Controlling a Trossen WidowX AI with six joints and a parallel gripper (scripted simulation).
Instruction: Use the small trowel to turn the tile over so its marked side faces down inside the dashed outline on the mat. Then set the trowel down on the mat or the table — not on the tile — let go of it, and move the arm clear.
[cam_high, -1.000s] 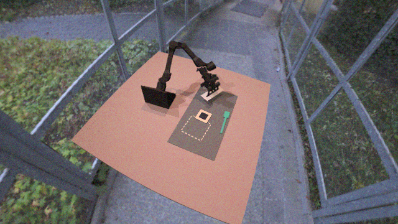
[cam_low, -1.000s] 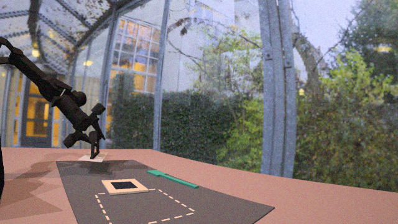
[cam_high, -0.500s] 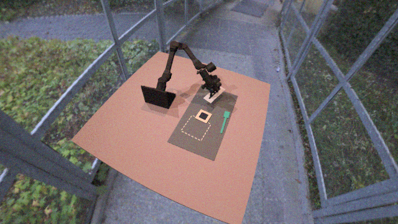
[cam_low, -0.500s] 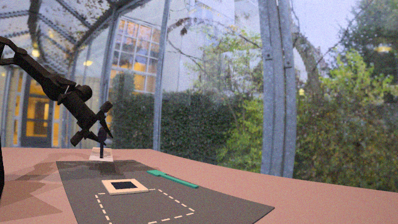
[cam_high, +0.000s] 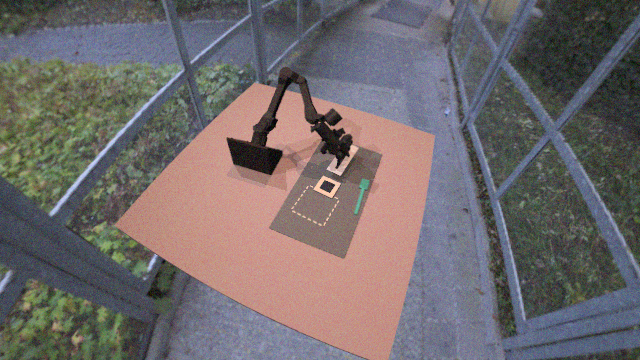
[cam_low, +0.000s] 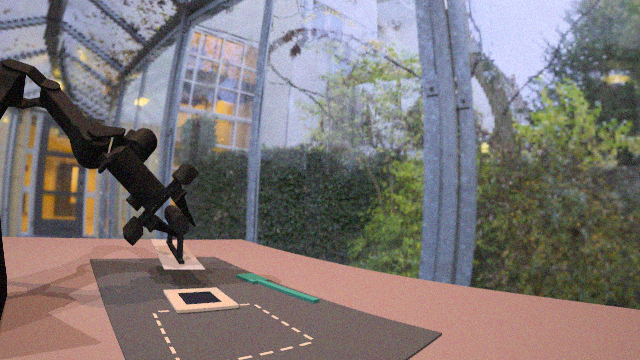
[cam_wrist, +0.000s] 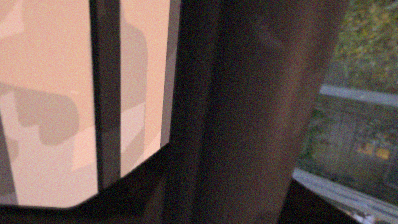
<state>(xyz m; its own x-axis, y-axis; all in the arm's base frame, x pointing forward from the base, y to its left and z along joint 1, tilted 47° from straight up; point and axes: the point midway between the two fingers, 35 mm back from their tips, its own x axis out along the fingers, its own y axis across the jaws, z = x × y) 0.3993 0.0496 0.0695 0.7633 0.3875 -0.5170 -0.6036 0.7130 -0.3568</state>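
The dark mat lies 12 cm to the right of my gripper tip, 11 cm below it and 3 cm behind it. Round my gripper tip: tan tile 13 cm to the right, 9 cm below, 5 cm behind; green trowel 11 cm to the right, 11 cm ahead, 9 cm below.
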